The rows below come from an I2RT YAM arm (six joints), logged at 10 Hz.
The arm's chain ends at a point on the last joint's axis. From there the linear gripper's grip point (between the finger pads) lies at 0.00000 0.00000 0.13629 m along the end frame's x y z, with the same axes.
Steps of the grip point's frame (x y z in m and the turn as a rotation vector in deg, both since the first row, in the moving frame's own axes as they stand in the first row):
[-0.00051 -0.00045 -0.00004 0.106 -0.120 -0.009]
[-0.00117 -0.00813 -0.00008 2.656 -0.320 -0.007]
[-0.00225 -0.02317 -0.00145 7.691 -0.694 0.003]
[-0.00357 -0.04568 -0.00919 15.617 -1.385 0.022]
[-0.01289 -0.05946 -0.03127 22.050 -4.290 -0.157]
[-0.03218 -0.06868 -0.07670 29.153 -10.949 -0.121]
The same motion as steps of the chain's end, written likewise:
[-0.00022 -0.00020 -0.00004 0.106 -0.120 -0.009]
[-0.00041 -0.00181 0.00007 2.656 -0.320 -0.007]
[-0.00060 -0.00493 -0.00021 7.691 -0.694 0.003]
[-0.00032 -0.00899 -0.00412 15.617 -1.385 0.022]
[-0.00287 -0.00836 -0.02093 22.050 -4.290 -0.157]
[-0.00733 -0.00272 -0.05706 29.153 -10.949 -0.121]

